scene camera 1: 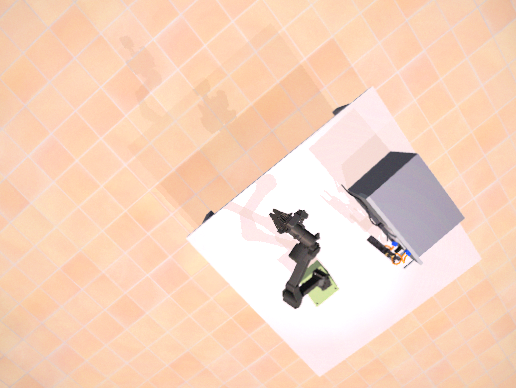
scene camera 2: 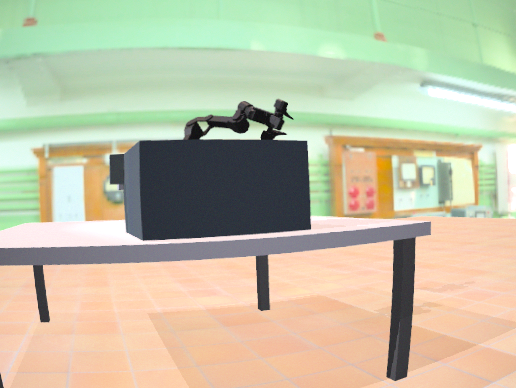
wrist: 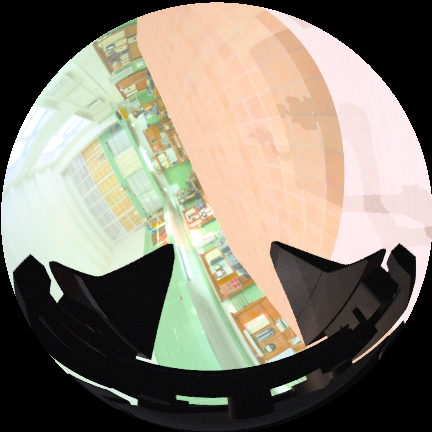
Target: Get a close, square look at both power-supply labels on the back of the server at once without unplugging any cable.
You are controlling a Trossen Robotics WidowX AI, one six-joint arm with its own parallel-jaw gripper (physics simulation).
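Frame: origin at the arm's base, x ahead, y left, z up, level; centimetres.
Seen in the pictures: gripper, fingertip midpoint: (scene camera 1: pixel 271 211) (scene camera 2: pixel 289 126) (wrist: pixel 223 249); arm's base, origin of the base link: (scene camera 1: pixel 324 282).
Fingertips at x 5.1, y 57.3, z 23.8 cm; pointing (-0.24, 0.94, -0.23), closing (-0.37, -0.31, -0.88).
Observation:
Pixels of each thing's top centre, then the offset from my fingertips to it. "pt": a spot on its surface instead.
- dark elongated block, surface spot: (scene camera 1: pixel 379 244) pt dx +30.6, dy -57.1, dz -21.1 cm
- dark block, surface spot: (scene camera 2: pixel 117 169) pt dx +41.9, dy -74.6, dz -19.0 cm
The server is a large grey box (scene camera 1: pixel 420 205) (scene camera 2: pixel 225 190) on the table. In scene camera 1, its cabled back runs along the side towards my arm. Black cables (scene camera 1: pixel 372 216) hang along it, with orange cables (scene camera 1: pixel 396 260) and blue connectors (scene camera 1: pixel 395 244) near its lower end. The power-supply labels cannot be made out in any view. My gripper (scene camera 1: pixel 272 215) (scene camera 2: pixel 290 126) (wrist: pixel 223 249) is open and empty, raised above the table, apart from the server and pointing away from it. The server does not show in the wrist view.
The white table (scene camera 1: pixel 360 310) (scene camera 2: pixel 350 243) carries a green plate (scene camera 1: pixel 326 295) under the arm's base. A dark elongated block (scene camera 1: pixel 379 244) sticks out beside the cables; a dark block (scene camera 2: pixel 117 169) also shows at the server's left in scene camera 2. The wrist view faces the room, tiled floor (wrist: pixel 225 125) and table edge.

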